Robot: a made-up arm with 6 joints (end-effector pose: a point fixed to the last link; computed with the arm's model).
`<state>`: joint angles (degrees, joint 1 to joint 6).
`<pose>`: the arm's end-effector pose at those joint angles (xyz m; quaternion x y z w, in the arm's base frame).
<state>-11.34 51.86 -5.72 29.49 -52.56 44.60</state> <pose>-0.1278 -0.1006 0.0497 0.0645 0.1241 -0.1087 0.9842</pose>
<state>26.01 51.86 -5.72 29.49 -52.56 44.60</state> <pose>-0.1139 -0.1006 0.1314 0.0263 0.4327 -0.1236 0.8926</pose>
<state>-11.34 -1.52 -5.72 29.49 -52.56 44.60</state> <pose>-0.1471 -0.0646 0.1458 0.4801 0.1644 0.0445 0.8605</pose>
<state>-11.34 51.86 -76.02 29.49 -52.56 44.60</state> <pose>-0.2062 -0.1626 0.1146 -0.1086 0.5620 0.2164 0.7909</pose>
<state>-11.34 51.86 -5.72 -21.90 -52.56 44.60</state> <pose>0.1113 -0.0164 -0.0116 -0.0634 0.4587 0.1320 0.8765</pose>
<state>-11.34 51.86 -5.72 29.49 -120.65 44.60</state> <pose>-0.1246 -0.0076 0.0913 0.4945 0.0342 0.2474 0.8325</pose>
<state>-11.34 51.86 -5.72 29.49 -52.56 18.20</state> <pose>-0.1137 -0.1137 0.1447 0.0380 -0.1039 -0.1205 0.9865</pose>
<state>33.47 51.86 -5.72 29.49 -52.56 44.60</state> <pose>-0.1050 -0.1006 0.1457 0.0182 0.4899 -0.1250 0.8626</pose>
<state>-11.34 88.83 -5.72 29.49 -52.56 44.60</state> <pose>-0.1218 -0.1675 0.0196 -0.2371 0.0799 -0.2030 0.9467</pose>
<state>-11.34 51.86 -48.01 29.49 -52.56 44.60</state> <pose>-0.1889 -0.1323 0.0787 -0.0409 0.4043 0.0899 0.9093</pose>
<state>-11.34 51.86 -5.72 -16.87 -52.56 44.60</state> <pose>0.0931 -0.0297 0.0020 -0.0510 0.4289 0.1088 0.8953</pose>
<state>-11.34 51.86 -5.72 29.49 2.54 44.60</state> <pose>-0.1698 -0.1612 0.0904 -0.3073 0.1668 -0.3751 0.8585</pose>
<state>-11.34 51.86 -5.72 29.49 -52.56 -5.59</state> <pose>-0.1378 -0.1167 0.2287 0.0123 -0.3050 -0.1257 0.9439</pose>
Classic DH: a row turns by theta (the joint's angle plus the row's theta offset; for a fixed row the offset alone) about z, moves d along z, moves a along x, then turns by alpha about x. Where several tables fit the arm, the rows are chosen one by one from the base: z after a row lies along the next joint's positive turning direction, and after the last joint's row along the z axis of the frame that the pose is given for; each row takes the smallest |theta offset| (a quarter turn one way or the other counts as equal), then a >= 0, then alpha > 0; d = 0 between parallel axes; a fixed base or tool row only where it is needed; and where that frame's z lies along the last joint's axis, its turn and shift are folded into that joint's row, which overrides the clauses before.
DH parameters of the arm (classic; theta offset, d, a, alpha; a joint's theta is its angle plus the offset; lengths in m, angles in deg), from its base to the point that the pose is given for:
base (fixed): 0 0.07 0 -90
joint 1: -90 -0.18 0.09 90
joint 2: 90 0.09 0.02 -90
joint 3: -4.29 0 0.4011 0
joint 4: 4.29 -0.08 -0.32 90
joint 5: -90 -0.02 0.08 -90
joint 6: 90 -0.02 0.21 90
tool (fixed): 0 -0.03 0 0

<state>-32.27 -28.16 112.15 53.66 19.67 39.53</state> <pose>-0.0703 -0.0011 0.2646 0.5393 0.4093 -0.7295 0.0975</pose>
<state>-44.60 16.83 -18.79 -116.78 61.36 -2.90</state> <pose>-0.1521 0.5728 -0.0876 -0.5277 -0.4392 0.7158 0.1273</pose>
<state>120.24 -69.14 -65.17 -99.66 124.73 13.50</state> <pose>0.8216 -0.0861 0.2796 -0.1328 -0.2792 -0.0220 0.9508</pose>
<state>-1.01 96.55 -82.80 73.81 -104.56 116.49</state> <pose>-0.5597 -0.0738 0.3353 0.0484 0.8821 0.0521 0.4657</pose>
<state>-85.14 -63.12 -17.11 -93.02 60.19 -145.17</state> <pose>-0.4673 -0.2249 0.0465 -0.2074 0.2115 -0.3297 0.8964</pose>
